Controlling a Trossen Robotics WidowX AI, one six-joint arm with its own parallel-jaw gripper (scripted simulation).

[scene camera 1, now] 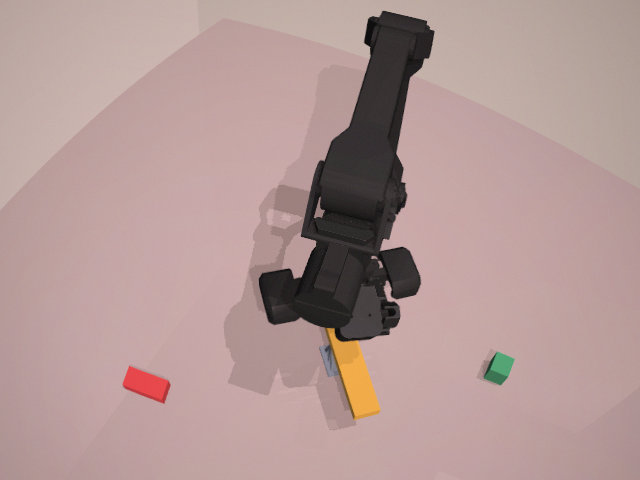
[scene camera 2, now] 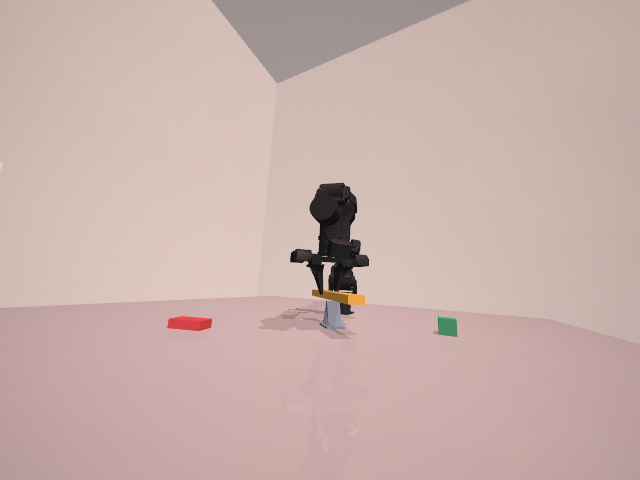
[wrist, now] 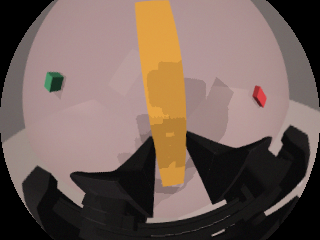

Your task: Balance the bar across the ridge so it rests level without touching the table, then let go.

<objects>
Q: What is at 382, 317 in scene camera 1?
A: My gripper.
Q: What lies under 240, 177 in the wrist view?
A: My gripper.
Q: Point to a flat red block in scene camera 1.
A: At 145, 384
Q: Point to an orange bar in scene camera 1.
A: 350, 363
</objects>
